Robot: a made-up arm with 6 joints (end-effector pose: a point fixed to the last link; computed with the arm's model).
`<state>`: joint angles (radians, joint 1 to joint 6).
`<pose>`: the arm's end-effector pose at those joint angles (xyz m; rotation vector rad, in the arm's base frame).
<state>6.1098 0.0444 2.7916 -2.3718 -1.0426 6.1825</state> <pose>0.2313 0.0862 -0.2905 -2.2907 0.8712 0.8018</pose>
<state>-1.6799 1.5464 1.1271 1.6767 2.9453 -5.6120</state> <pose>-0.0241 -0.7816 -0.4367 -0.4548 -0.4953 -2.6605</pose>
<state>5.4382 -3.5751 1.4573 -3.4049 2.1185 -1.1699</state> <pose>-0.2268 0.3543 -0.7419 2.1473 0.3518 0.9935</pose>
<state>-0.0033 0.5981 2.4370 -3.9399 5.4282 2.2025</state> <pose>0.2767 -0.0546 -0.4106 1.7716 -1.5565 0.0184</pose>
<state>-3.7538 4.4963 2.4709 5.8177 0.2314 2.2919</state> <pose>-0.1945 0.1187 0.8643 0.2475 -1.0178 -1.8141</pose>
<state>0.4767 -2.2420 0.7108 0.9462 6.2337 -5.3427</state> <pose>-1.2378 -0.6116 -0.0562 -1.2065 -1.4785 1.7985</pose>
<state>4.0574 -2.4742 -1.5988 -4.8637 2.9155 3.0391</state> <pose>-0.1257 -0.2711 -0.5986 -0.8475 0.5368 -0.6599</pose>
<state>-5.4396 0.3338 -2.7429 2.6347 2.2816 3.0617</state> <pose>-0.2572 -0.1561 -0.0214 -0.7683 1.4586 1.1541</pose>
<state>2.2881 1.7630 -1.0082 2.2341 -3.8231 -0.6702</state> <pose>-0.6824 0.6173 0.6897 1.2378 1.5751 -0.9855</pose>
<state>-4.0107 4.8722 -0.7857 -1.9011 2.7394 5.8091</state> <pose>0.6820 -0.7649 -0.1791 0.1528 -1.5182 -2.3971</pose>
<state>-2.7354 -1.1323 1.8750 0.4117 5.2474 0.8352</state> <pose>-0.1381 -0.0343 1.1652 -0.3912 -0.2812 -1.6080</pose>
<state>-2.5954 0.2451 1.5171 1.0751 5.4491 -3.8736</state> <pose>-0.9576 -0.4989 0.4987 -0.3601 -1.3036 0.1428</pose>
